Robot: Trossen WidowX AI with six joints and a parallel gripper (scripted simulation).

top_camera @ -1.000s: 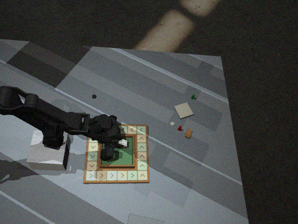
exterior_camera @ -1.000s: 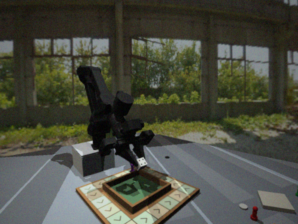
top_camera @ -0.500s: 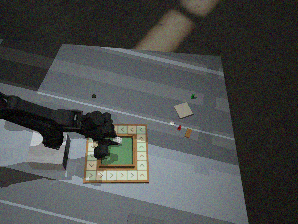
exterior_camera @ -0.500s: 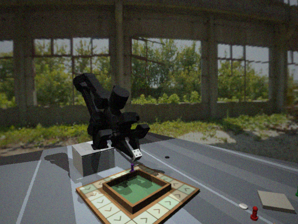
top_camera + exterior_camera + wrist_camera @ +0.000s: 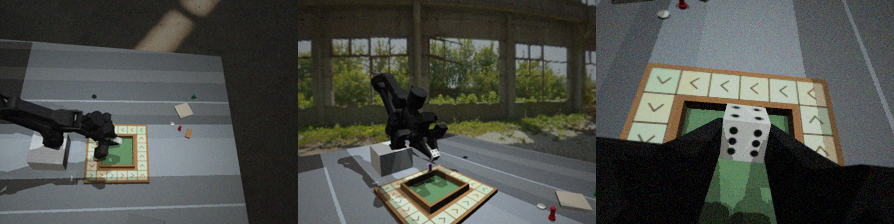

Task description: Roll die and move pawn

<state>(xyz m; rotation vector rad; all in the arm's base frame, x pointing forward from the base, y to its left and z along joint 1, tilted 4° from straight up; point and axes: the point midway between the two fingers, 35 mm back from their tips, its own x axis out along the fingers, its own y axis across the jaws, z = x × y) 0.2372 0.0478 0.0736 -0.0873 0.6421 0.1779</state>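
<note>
My gripper tip is now right at the white die. The rest, counted from my gripper tip: red pawn (26 cm ahead, 19 cm to the left, 11 cm below); then green dice tray (12 cm below); then purple pawn (13 cm behind, 4 cm to the left, 10 cm below).
</note>
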